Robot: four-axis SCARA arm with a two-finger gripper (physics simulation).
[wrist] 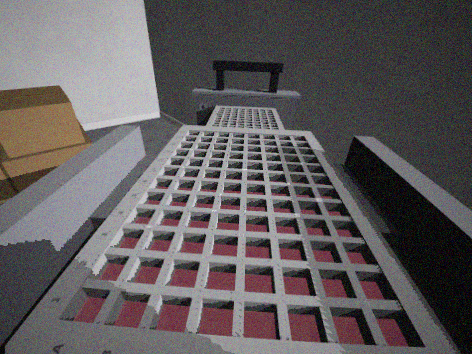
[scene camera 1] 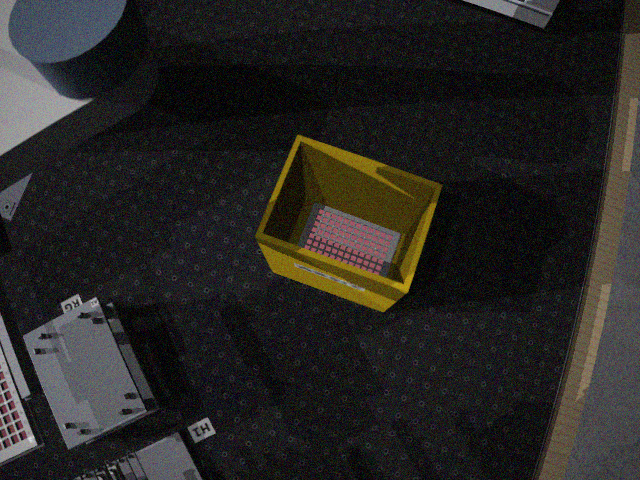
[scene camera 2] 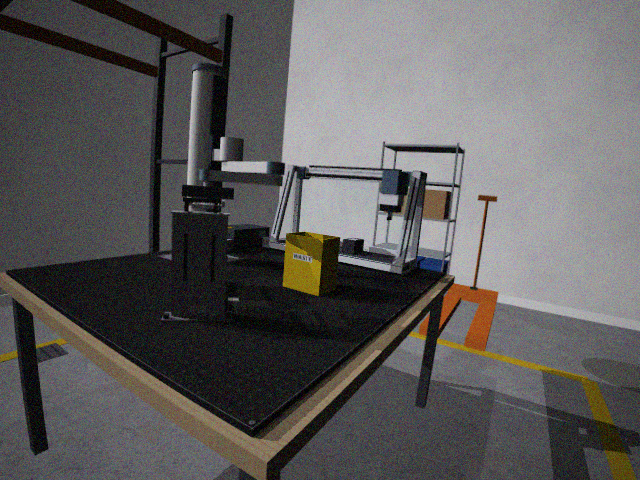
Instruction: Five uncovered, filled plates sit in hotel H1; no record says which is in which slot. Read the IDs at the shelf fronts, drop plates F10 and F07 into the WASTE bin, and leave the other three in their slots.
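Frame: origin at the arm's base, x back, y right, z up, level; millimetres.
Where they show: gripper, fingertip midpoint: (wrist: pixel 244 150) (scene camera 2: pixel 206 203).
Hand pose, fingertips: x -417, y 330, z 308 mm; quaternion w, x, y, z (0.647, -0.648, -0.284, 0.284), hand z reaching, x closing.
Observation:
Each offset is from my fingertips to the top centre of the thing.
My gripper (wrist: pixel 244 150) is shut on a pale plate {dx +18, dy -17, dz -2 mm} (wrist: pixel 247 200) with dark pink wells, a finger along each long side; its ID is not visible. This plate (scene camera 1: pixel 10 413) seems to show at the left edge of scene camera 1. The yellow WASTE bin {dx -229, dy -304, dz -96 mm} (scene camera 1: pixel 279 258) (scene camera 2: pixel 299 273) stands upright, with a pink-filled plate {dx -233, dy -312, dz -275 mm} (scene camera 1: pixel 351 240) flat on its floor, ID unreadable. Hotel H1 (scene camera 1: pixel 160 459) (scene camera 2: pixel 199 248) is partly in view; its shelf IDs are not readable. Beyond the held plate in the wrist view is another plate {dx -104, dy +98, dz -29 mm} (wrist: pixel 245 117), in front of a grey structure with a black handle.
The grey RG stand (scene camera 1: pixel 93 361), with dark pegs, is beside H1 and near the held plate. The arm's white link (scene camera 1: pixel 31 98) and blue elbow cap (scene camera 1: pixel 69 25) are at upper left. A gantry (scene camera 2: pixel 346 171) stands behind the bin. The table has a wooden edge (scene camera 1: pixel 599 330).

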